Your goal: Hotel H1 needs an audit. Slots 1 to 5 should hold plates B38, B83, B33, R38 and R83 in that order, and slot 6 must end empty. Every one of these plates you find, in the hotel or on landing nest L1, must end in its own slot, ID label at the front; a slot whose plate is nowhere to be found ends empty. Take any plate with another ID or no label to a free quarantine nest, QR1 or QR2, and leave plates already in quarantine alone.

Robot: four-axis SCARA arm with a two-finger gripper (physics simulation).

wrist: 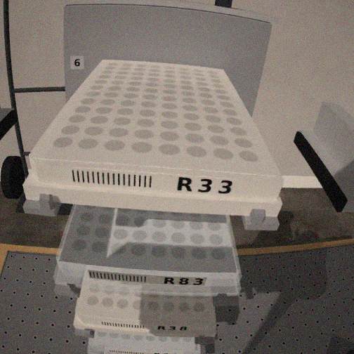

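Observation:
A white plate labelled R33 (145, 120) sits in the top slot of hotel H1, beside the number 6 (77, 62), its barcode and ID at the front. Below it is a translucent plate labelled R83 (150, 280), then a white plate labelled R38 (115, 320), both labels at the front. Under these, part of another plate (150, 342) shows, its label cut off by the view's lower edge. My gripper (156, 101) is open and empty, its fingers apart at the left and right edges of the view, on either side of the R33 plate.
The hotel's grey back panel (165, 35) rises behind the plates. Small support brackets (257, 218) stick out under the R33 plate. A dark hand-truck frame (40, 90) with a black wheel (12, 177) stands at the left. A perforated deck (30, 300) lies below.

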